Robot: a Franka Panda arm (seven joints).
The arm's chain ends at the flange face. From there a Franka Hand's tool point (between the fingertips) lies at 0.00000 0.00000 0.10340 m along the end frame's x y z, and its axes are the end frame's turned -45 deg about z.
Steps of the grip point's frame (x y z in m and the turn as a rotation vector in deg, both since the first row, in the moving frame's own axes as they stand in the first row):
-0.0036, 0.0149, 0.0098, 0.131, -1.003, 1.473
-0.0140, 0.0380, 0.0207, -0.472, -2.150, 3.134
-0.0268, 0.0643, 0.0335, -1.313, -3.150, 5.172
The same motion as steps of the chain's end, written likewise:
0.0095, 0.0120, 0.0098, -0.617, -0.802, 1.473
0.0192, 0.0335, 0.0208, -1.854, -1.187, 3.134
0.0291, 0.0588, 0.0337, -3.156, -1.299, 5.172

